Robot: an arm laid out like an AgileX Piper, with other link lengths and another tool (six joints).
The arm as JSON. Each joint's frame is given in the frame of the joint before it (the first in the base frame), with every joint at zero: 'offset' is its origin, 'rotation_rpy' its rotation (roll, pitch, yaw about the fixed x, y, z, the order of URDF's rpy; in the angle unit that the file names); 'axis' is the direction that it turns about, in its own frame. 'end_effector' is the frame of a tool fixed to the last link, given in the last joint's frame.
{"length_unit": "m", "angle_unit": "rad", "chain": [
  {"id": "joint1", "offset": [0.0, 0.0, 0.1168], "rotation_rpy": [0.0, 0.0, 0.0], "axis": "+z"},
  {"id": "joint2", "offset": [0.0, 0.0, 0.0], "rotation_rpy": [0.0, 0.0, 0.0], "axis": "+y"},
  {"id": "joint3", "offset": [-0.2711, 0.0, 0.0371], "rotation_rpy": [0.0, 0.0, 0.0], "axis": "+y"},
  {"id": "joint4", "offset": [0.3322, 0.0, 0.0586], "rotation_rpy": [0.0, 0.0, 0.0], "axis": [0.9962, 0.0, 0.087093]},
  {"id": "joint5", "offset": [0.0, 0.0, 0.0], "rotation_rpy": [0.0, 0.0, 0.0], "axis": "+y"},
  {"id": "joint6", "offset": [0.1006, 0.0, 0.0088], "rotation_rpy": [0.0, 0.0, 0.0], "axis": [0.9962, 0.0, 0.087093]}
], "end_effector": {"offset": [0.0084, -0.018, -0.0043], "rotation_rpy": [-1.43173, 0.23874, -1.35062]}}
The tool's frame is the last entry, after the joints.
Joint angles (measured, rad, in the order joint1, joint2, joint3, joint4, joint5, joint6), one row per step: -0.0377, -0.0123, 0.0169, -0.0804, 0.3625, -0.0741; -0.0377, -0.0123, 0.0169, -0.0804, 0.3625, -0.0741; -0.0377, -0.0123, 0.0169, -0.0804, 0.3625, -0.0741; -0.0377, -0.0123, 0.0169, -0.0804, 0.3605, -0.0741; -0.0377, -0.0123, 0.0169, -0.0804, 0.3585, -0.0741; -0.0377, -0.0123, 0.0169, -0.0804, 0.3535, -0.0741; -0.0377, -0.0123, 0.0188, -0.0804, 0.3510, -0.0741; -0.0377, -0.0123, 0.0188, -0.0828, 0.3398, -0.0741; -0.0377, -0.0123, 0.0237, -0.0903, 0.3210, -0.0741; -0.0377, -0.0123, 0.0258, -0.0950, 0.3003, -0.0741; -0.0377, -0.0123, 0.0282, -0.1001, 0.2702, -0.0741; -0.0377, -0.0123, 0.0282, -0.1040, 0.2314, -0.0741
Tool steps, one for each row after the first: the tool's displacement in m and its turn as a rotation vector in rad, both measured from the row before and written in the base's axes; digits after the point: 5 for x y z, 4 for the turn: 0.00000, 0.00000, 0.00000, 0.0000, 0.0000, 0.0000; 0.00000, 0.00000, 0.00000, 0.0000, 0.0000, 0.0000; 0.00007, 0.00001, 0.00021, -0.0001, -0.0020, 0.0002; 0.00007, 0.00001, 0.00021, -0.0001, -0.0020, 0.0002; 0.00017, 0.00003, 0.00052, -0.0002, -0.0050, 0.0004; 0.00013, 0.00002, -0.00057, 0.0000, -0.0006, 0.0002; 0.00035, -0.00001, 0.00122, -0.0029, -0.0111, 0.0007; 0.00069, -0.00014, -0.00002, -0.0081, -0.0135, 0.0010; 0.00065, 0.00001, 0.00135, -0.0055, -0.0183, 0.0016; 0.00087, 0.00011, 0.00223, -0.0063, -0.0273, 0.0026; 0.00090, 0.00027, 0.00420, -0.0056, -0.0384, 0.0037
